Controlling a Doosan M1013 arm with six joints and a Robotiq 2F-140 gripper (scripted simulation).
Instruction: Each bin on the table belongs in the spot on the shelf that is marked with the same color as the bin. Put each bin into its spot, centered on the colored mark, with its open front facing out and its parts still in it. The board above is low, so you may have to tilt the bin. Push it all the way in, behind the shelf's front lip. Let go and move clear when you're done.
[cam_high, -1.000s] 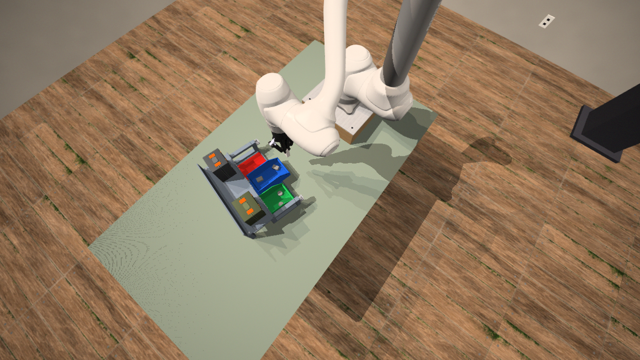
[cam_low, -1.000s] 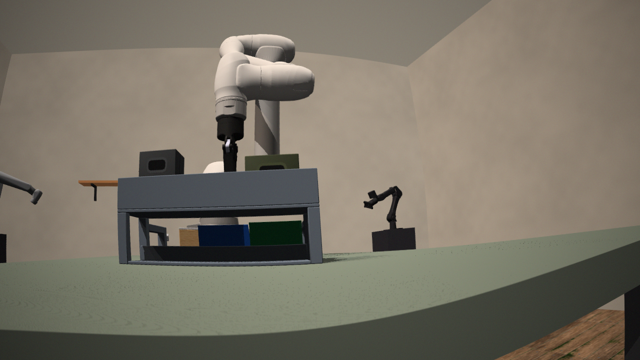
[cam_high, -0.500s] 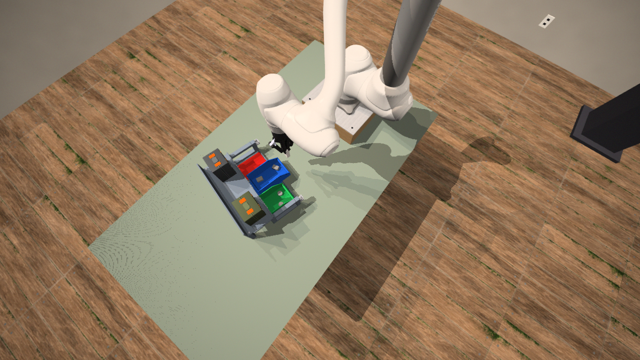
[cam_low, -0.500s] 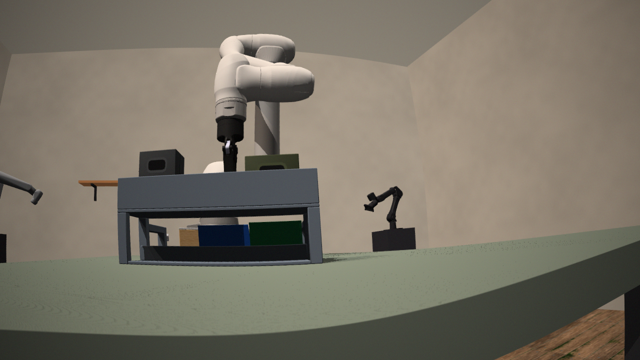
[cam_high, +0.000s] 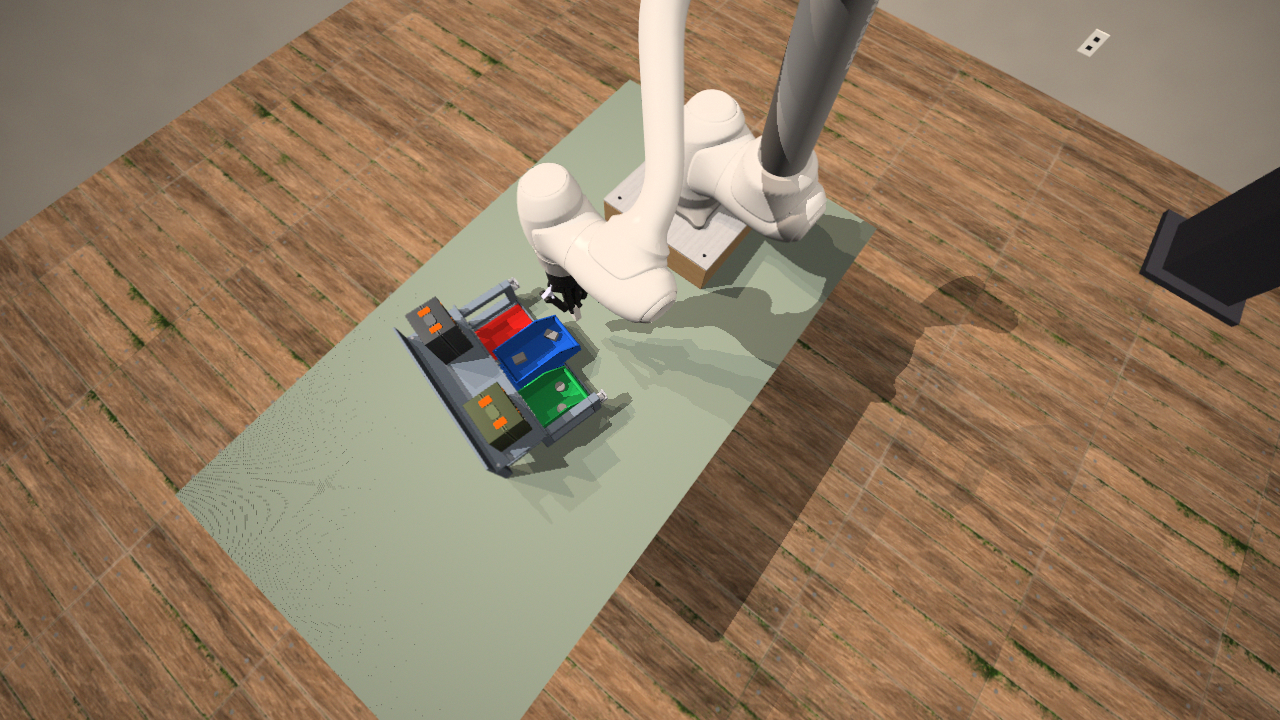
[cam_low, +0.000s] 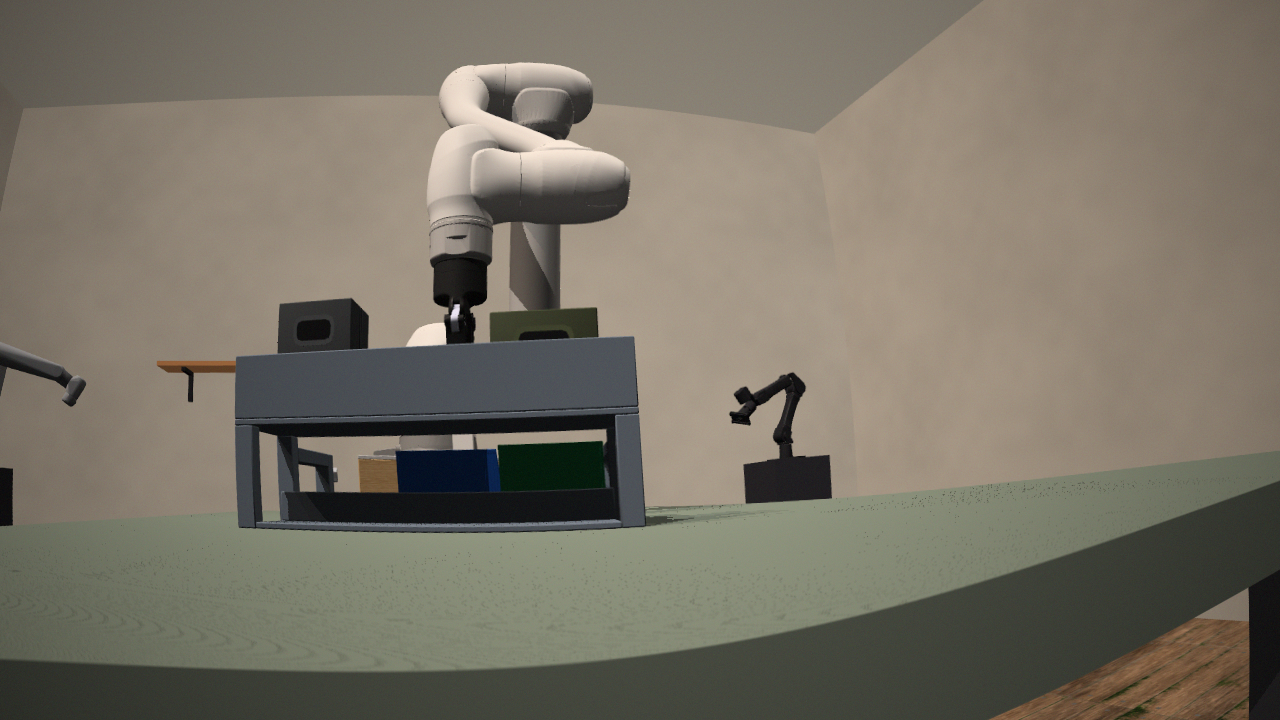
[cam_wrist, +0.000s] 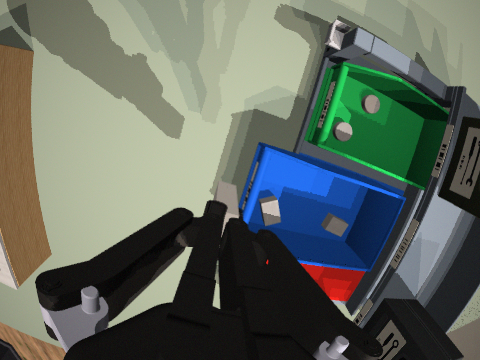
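My gripper is now 11 cm short of the blue bin, 8 cm above it and 3 cm to the left of it. Round my hand: black box 23 cm ahead, 18 cm to the right, 4 cm above; olive box 29 cm ahead, 5 cm to the left, 2 cm above; green bin 20 cm ahead, 8 cm below, 7 cm to the left.
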